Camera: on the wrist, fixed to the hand. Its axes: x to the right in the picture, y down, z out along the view.
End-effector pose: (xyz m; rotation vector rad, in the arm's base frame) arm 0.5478 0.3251 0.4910 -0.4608 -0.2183 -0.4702
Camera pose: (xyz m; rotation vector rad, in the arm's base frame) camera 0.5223 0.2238 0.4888 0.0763 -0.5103 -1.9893
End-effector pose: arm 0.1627 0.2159 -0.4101 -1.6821 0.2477 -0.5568
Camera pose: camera 0.1399 0.1851 -0.3129 -1.3202 -1.1534 -1.7271
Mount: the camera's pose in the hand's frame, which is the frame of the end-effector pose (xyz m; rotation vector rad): 0.0161 -0.0917 -0.0475 0.2389 0.1113 -1.5897
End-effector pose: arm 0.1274 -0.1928 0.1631 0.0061 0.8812 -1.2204
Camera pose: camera 0.0265 -0.2199 0.1617 -0.5265 0.7615 -2.8110
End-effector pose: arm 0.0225 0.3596 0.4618 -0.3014 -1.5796 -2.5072
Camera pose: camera -0.0193 0.3555 0.3661 -0.8615 1.2641 1.4186
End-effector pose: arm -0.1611 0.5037 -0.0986 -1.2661 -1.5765 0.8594
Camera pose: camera -0.1485 0.4972 0.0050 0.2967 -1.6992 -0.0902
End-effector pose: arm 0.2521 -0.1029 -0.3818 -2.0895 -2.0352 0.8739
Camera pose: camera 0.1915 -0.0632 -0.3064 -0.0228 -2.3823 0.5232
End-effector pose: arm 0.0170 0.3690 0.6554 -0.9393 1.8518 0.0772
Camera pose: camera 0.0361 0.2751 0.6972 -1.9527 0.7246 -1.1256
